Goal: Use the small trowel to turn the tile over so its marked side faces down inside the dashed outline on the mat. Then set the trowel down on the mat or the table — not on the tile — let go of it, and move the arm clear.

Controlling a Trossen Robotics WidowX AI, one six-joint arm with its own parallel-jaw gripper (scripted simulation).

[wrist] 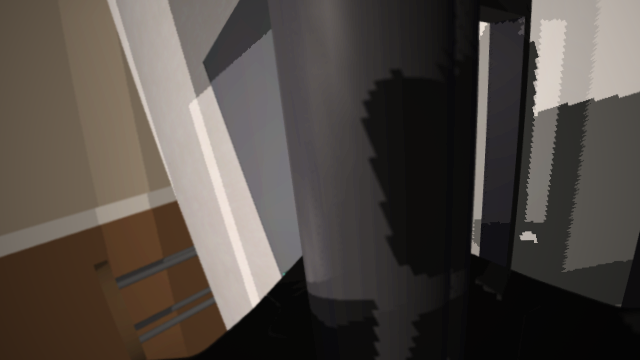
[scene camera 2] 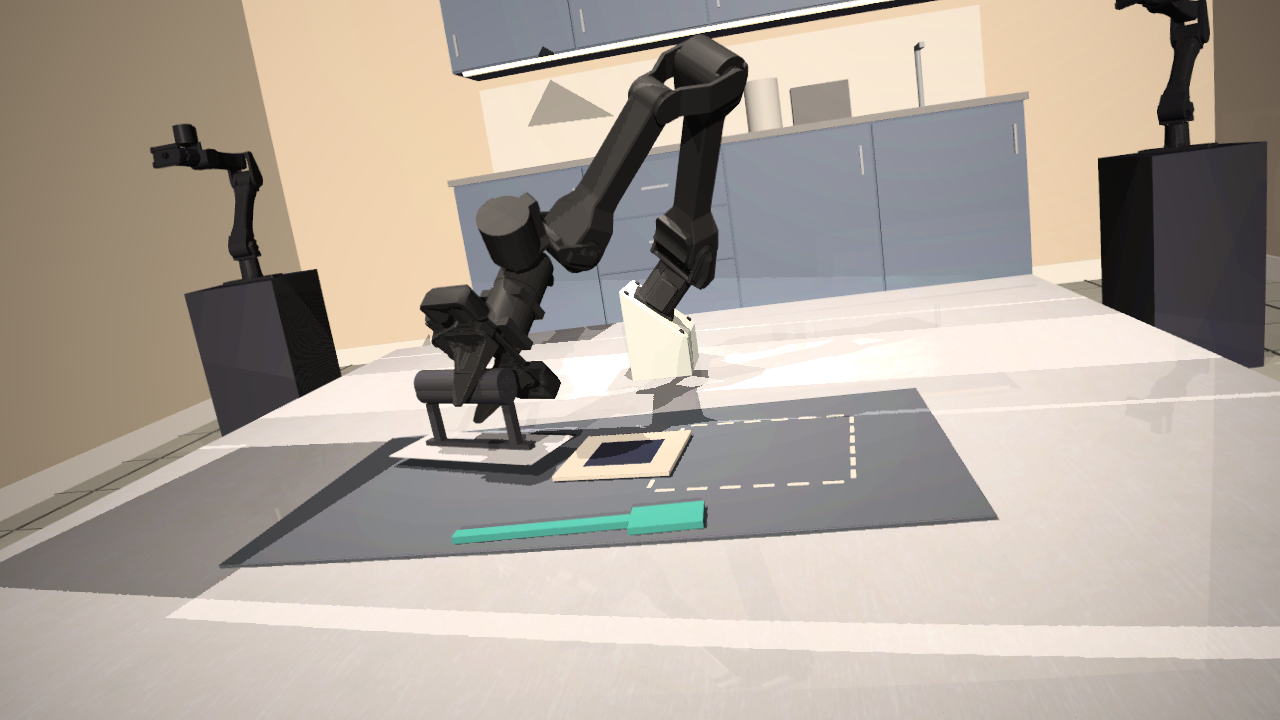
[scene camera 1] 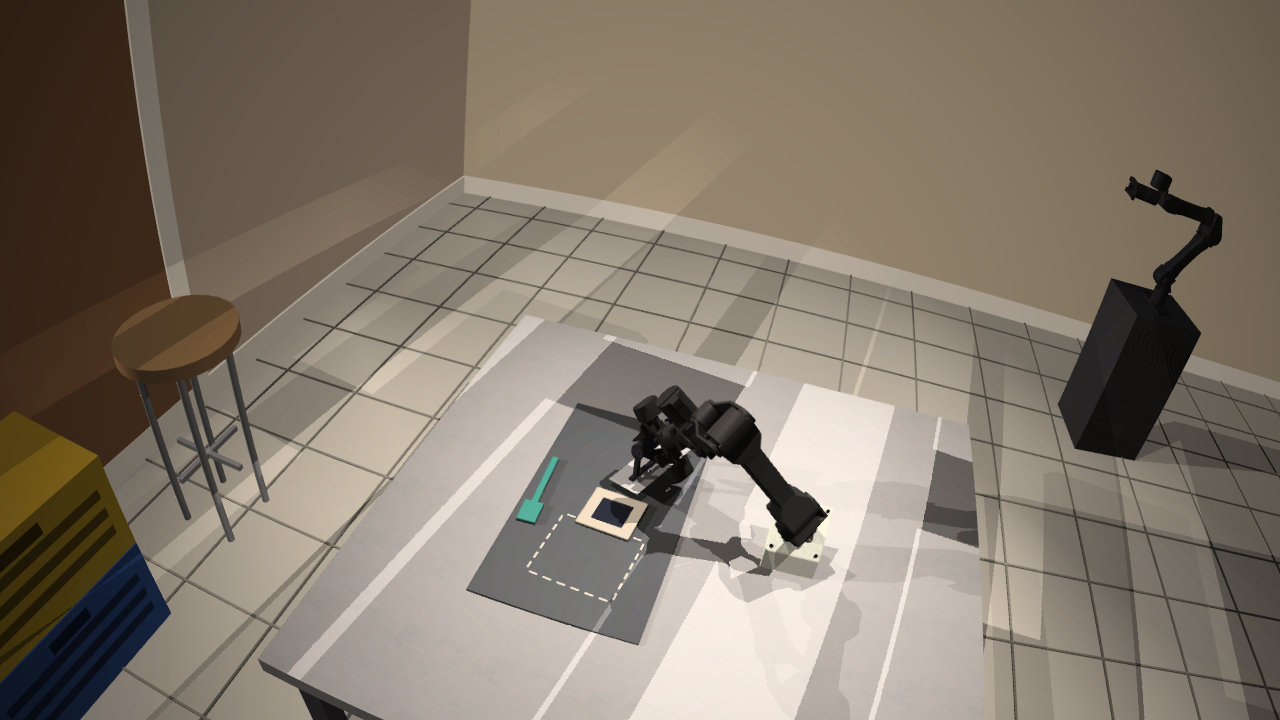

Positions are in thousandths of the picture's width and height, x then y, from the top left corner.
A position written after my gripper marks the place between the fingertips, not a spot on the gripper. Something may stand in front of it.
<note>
In view: my gripper (scene camera 2: 365, 576), a cream tile (scene camera 2: 503, 631), a green trowel (scene camera 2: 539, 716) and a dark mat (scene camera 2: 709, 653).
The green trowel also shows in scene camera 1 (scene camera 1: 414, 709). My gripper is seen too in the wrist view (wrist: 576, 704) and in scene camera 1 (scene camera 1: 498, 622). The dark mat shows as well in the wrist view (wrist: 377, 185) and in scene camera 1 (scene camera 1: 464, 617). The wrist view does not show the cream tile: it is out of frame.
</note>
